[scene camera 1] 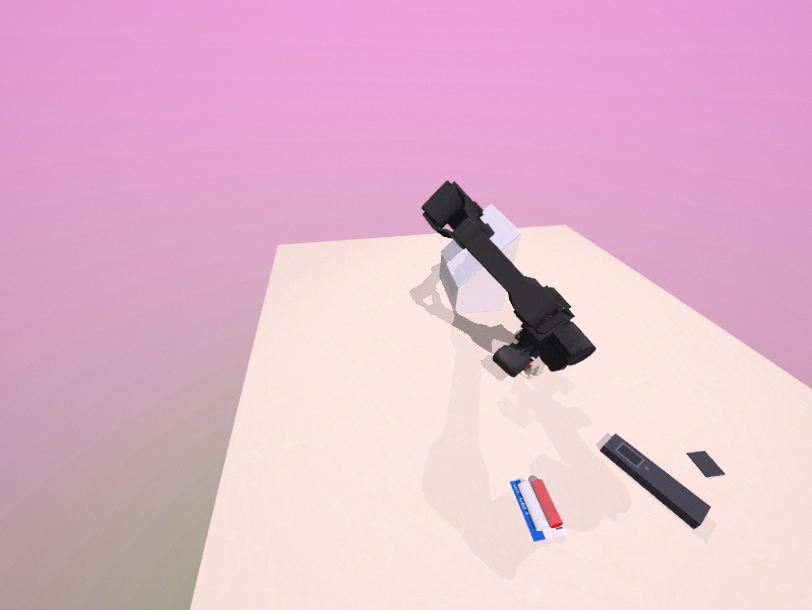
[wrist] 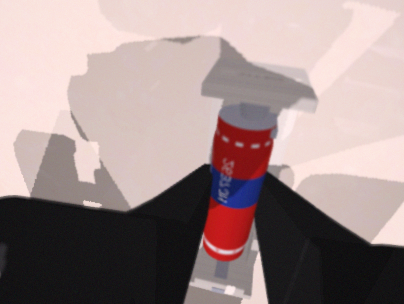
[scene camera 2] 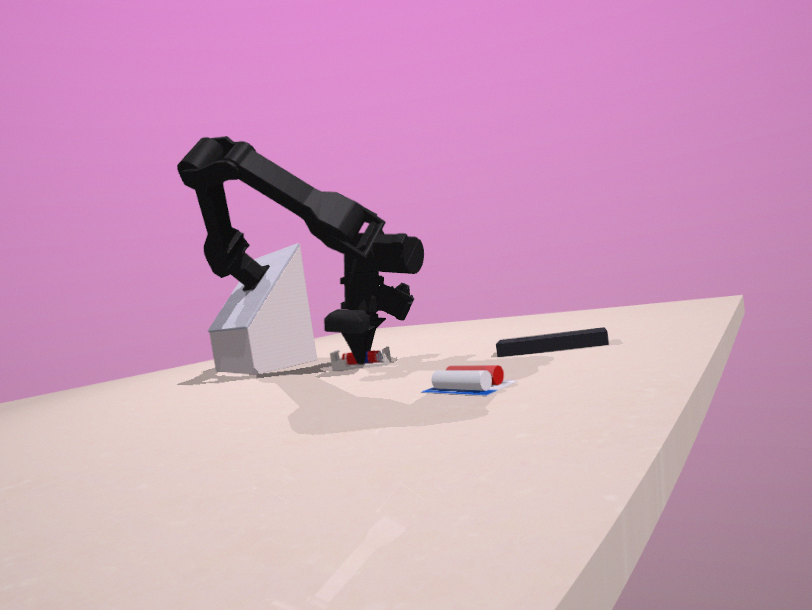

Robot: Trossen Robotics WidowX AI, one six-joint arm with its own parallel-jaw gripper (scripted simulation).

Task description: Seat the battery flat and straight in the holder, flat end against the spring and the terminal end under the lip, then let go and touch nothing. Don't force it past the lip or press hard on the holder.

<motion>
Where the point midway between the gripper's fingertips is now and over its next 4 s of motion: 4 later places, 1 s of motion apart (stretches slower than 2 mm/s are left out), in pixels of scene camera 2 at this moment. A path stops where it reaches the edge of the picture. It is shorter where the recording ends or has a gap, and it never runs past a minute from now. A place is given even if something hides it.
The gripper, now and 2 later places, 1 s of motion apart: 363,362; 356,362; 353,354
</motion>
